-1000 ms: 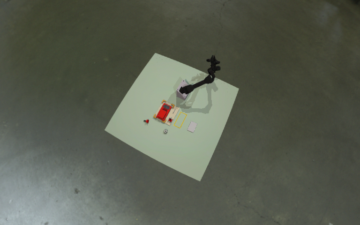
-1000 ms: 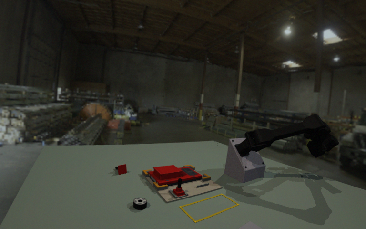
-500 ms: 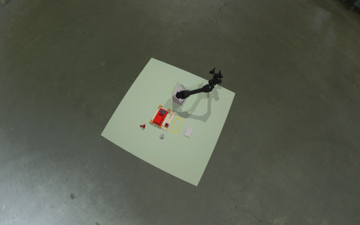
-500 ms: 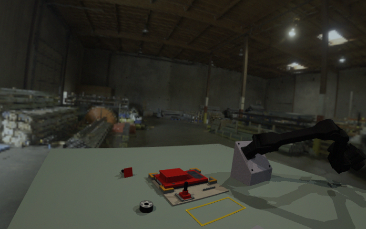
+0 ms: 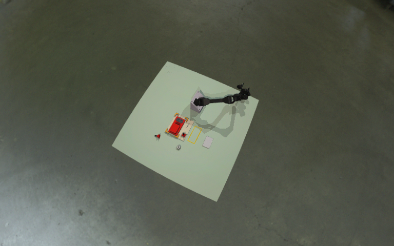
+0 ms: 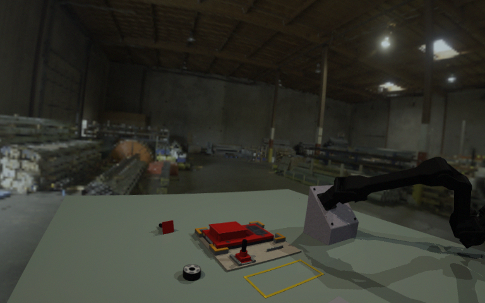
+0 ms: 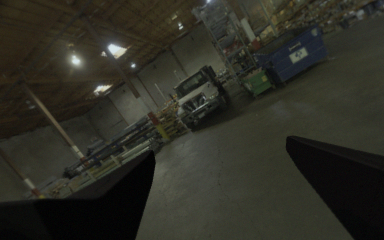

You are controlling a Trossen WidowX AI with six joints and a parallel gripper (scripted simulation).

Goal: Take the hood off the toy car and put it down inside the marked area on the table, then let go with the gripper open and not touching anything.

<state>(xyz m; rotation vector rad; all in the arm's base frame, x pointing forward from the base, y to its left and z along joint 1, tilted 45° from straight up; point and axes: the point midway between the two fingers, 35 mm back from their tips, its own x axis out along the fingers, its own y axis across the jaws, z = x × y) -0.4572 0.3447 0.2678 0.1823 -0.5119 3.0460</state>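
My gripper tip is 100 cm short of the black wheel, 40 cm to the left of it and 10 cm above it. From my gripper tip the other things lie so: flat grey plate (81 cm ahead, 15 cm to the right, 10 cm below).
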